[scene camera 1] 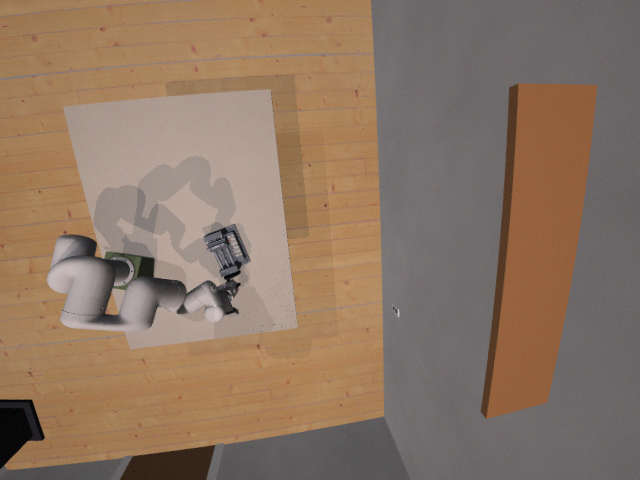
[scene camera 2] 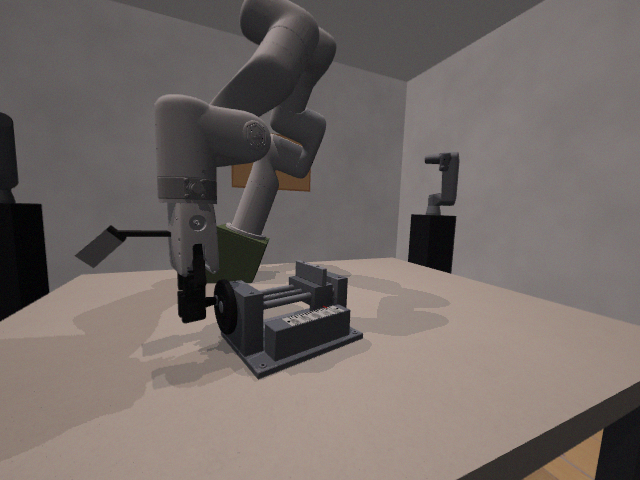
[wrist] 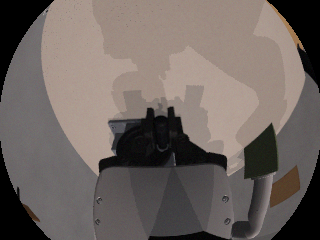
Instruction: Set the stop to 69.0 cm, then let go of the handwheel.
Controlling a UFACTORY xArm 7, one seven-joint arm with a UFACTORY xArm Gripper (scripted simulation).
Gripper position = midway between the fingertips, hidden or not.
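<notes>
Scene camera 2 shows the gripper (scene camera 2: 192,317) along with a sliding stop block (scene camera 2: 311,278). The gripper can be seen in the wrist view (wrist: 161,116) as well.
</notes>
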